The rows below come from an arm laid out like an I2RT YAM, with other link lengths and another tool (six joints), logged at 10 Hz.
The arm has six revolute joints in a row. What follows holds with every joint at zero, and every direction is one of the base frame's. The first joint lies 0.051 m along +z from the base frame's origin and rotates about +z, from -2.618 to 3.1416 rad. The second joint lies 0.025 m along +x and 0.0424 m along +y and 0.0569 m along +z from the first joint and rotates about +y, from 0 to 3.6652 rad. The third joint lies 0.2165 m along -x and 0.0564 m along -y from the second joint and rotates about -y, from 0 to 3.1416 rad. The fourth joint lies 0.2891 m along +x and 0.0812 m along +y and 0.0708 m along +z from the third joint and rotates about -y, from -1.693 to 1.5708 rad. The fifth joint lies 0.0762 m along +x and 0.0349 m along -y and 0.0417 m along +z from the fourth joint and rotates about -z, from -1.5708 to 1.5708 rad. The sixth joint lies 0.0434 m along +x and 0.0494 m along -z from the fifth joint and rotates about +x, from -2.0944 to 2.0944 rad. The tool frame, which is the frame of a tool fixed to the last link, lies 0.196 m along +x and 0.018 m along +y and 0.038 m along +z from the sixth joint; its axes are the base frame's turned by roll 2.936, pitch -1.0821 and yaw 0.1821 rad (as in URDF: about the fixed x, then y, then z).
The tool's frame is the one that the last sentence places.
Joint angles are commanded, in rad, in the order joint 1, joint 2, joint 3, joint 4, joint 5, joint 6. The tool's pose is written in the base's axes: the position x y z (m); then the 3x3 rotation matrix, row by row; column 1 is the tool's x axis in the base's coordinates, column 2 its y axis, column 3 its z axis. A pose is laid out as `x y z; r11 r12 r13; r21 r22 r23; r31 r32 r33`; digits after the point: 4 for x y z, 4 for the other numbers.
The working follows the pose.
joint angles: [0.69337, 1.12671, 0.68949, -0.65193, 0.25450, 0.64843]
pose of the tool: 0.3271 0.2246 -0.0103; 0.9943 0.0925 0.0526; 0.0894 -0.9943 0.0582; 0.0576 -0.0532 -0.9969
Where each joint sits with the arm in this pose, in the base's axes (m; each line is computed from the numbers above, not from the rounded line before):
joint 1: 0.0000 0.0000 0.0510
joint 2: -0.0079 0.0486 0.1079
joint 3: -0.0434 -0.0542 0.3034
joint 4: 0.1292 0.1948 0.2451
joint 5: 0.2071 0.2141 0.1969
joint 6: 0.1954 0.1902 0.1368
the tool: 0.3271 0.2246 -0.0103

